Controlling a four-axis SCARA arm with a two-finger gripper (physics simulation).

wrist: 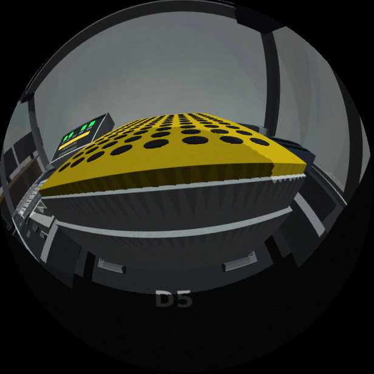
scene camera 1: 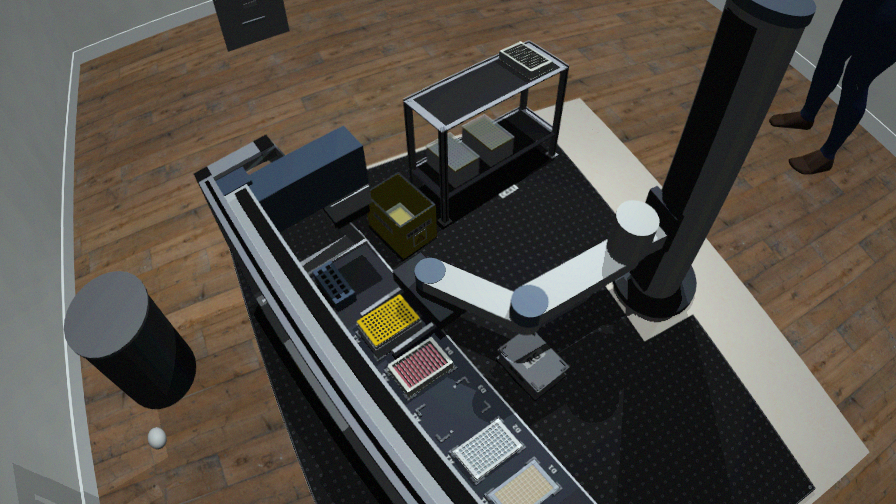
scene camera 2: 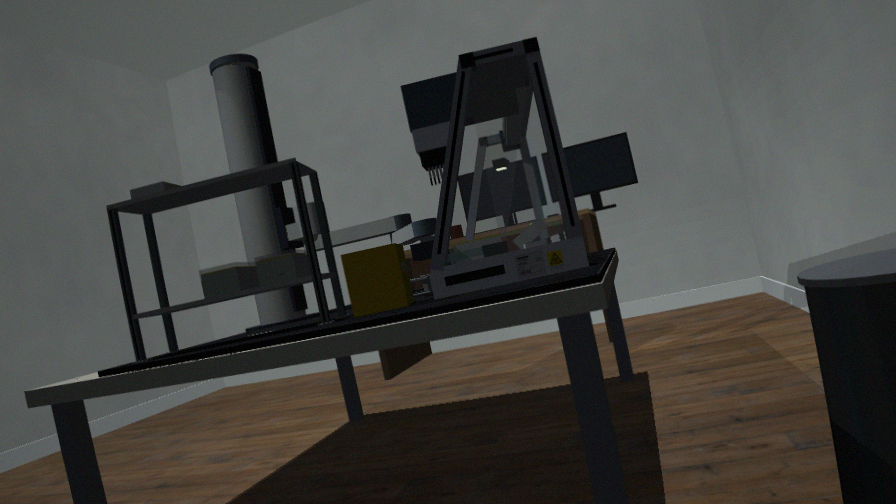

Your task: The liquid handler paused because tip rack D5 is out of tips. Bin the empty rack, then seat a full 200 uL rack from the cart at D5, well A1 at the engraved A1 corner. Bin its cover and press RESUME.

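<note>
The tip rack at D5 (scene camera 1: 388, 320) (wrist: 185, 160) has a yellow top with dark, empty-looking holes over a grey body; it sits upright on the deck. My gripper (scene camera 1: 398, 318) is open around this rack, a light bar beside each short side, with nothing clamped; its fingertips are hard to make out in the wrist view. The yellow waste bin (scene camera 1: 401, 235) (scene camera 2: 375, 282) has a pale flat thing inside. The cart (scene camera 1: 443, 175) (scene camera 2: 119, 275) holds a whitish rack (scene camera 1: 456, 159) and a yellowish-topped rack (scene camera 1: 487, 139) on its lower shelf. The RESUME button is not identifiable.
The D4 plate with pink wells (scene camera 1: 419, 364) stands beside the rack, and a dark blue block (scene camera 1: 333, 283) on its other side. The RG box (scene camera 1: 533, 363) lies below the arm. A gantry rail (scene camera 1: 325, 351) runs along the deck. A lit display (wrist: 80, 136) stands behind.
</note>
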